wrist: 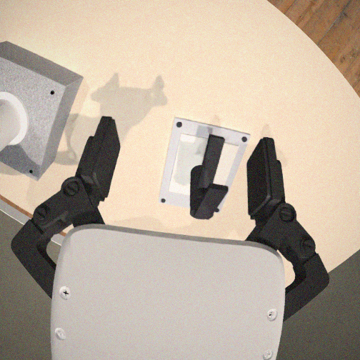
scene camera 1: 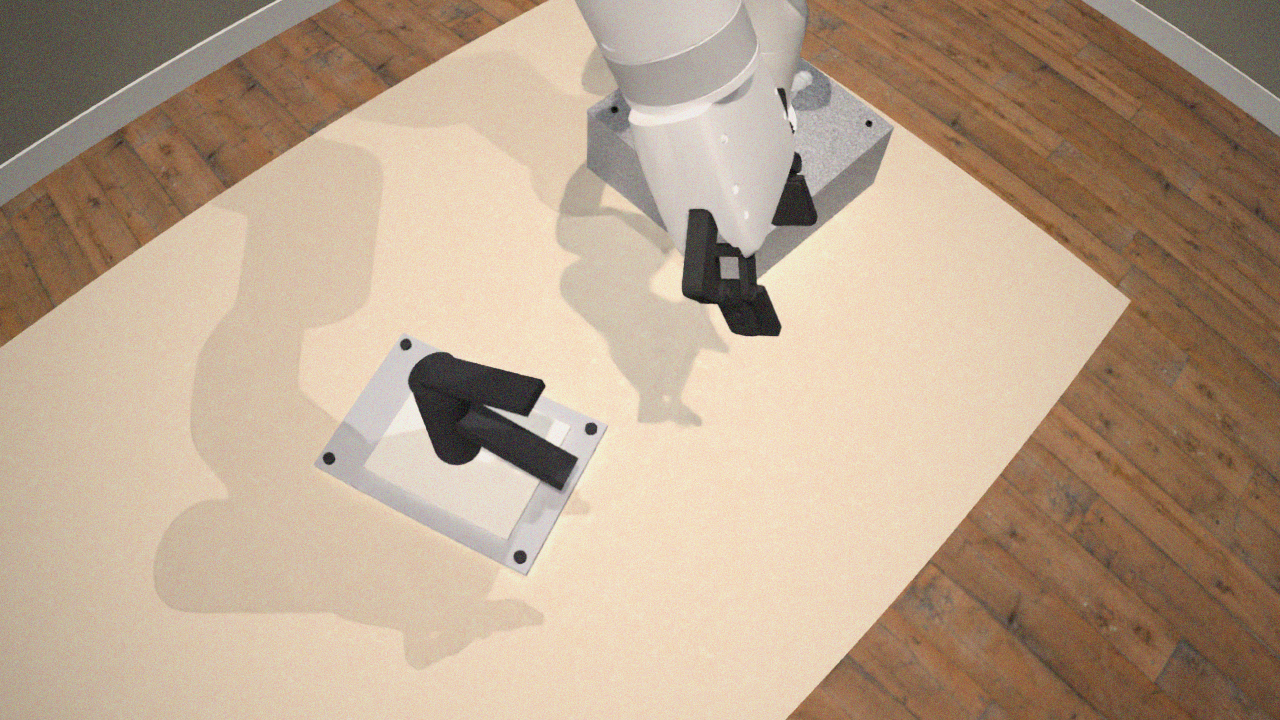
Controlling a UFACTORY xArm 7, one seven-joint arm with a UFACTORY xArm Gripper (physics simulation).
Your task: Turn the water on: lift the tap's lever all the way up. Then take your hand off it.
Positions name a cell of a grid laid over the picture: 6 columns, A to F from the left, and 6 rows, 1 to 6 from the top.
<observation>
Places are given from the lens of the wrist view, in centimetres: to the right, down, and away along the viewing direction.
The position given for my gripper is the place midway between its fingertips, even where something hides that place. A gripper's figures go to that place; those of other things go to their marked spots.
my gripper (wrist: D3): 0, -2, 14
flat black lever (wrist: D4): 4, 5, 40
pale plate (wrist: D3): 2, -11, 49
The marked spots on the pale plate and the flat black lever are 18 cm apart.
</observation>
